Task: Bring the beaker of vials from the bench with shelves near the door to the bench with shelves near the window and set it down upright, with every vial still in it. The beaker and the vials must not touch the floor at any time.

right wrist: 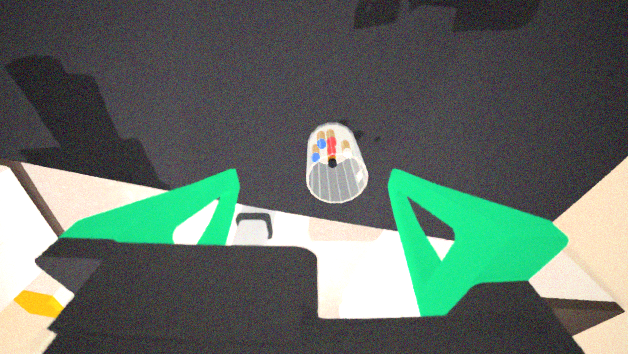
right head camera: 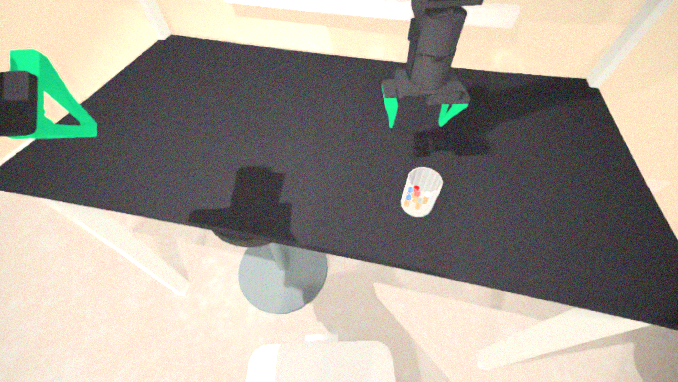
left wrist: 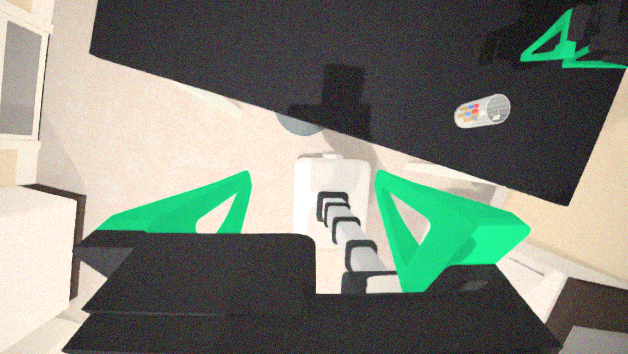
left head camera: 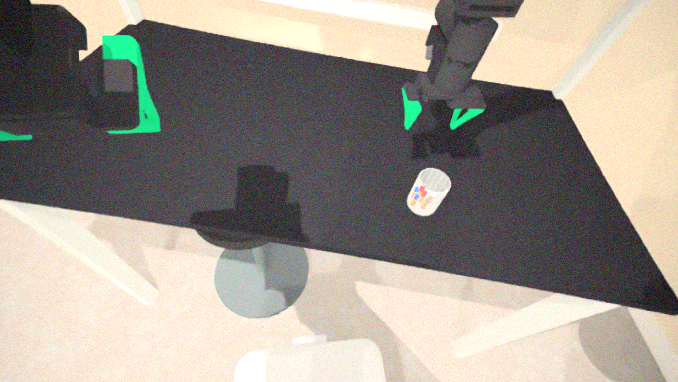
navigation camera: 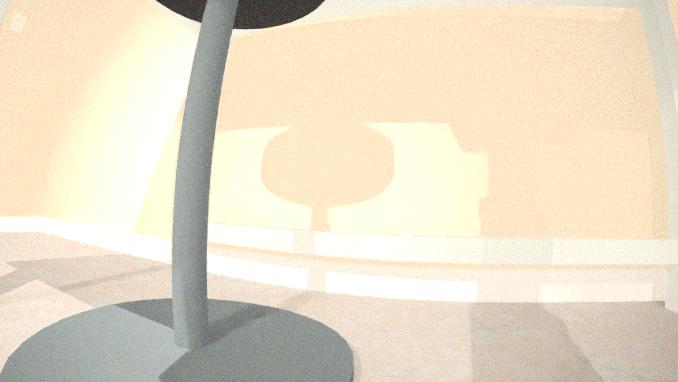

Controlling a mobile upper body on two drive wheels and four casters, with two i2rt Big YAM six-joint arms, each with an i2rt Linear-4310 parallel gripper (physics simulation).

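Observation:
The clear beaker stands upright on a black bench top, in its right half in the head views. Several vials with blue, red and white caps are in it. My right gripper is open and empty, above the bench and behind the beaker in the head views. In the right wrist view the beaker shows in line with the finger gap, apart from the fingers. My left gripper is open and empty, far left of the beaker.
A stool stands partly under the bench's near edge. My white base is close to that edge. A white cabinet shows at the left in the left wrist view. No window or door shows.

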